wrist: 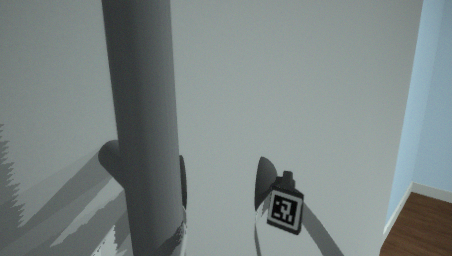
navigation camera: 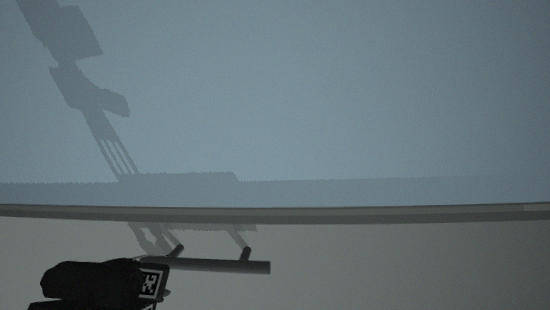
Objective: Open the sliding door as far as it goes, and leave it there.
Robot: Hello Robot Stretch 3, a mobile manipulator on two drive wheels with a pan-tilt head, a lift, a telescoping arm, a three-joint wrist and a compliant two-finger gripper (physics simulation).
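Frame: origin at the robot's base, x ahead, y down, z left, level; metres.
Where they show: gripper, fingertip midpoint: (navigation camera: 169, 277).
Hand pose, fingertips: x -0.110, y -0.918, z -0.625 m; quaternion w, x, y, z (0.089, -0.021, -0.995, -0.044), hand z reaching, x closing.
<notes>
After its pixels a point has its place.
The sliding door (navigation camera: 375, 265) {x -0.069, y -1.429, z -0.628 m} (wrist: 300, 75) is a flat grey panel filling the lower part of the navigation view and most of the wrist view. Its bar handle (navigation camera: 220, 265) {x -0.063, y -1.082, z -0.547 m} (wrist: 142, 100) is a dark grey round rod on short posts, horizontal in the navigation view and upright at the left in the wrist view. My gripper (navigation camera: 165, 295) (wrist: 221, 174) {x -0.110, y -0.918, z -0.625 m} is open, at the handle's left end in the navigation view. In the wrist view the bar passes in front of the left fingertip and hides most of it; the gap between the fingertips shows door surface. Whether finger and bar touch is unclear.
A blue wall (navigation camera: 325, 100) {x 0.298, y -1.324, z -0.490 m} (wrist: 435, 110) lies beyond a grey strip (navigation camera: 300, 215) {x 0.047, y -1.257, z -0.623 m} along the door in the navigation view, and past the door's right edge in the wrist view. There a white baseboard (wrist: 432, 193) and brown wooden floor (wrist: 420, 225) show. Arm shadows cross the wall.
</notes>
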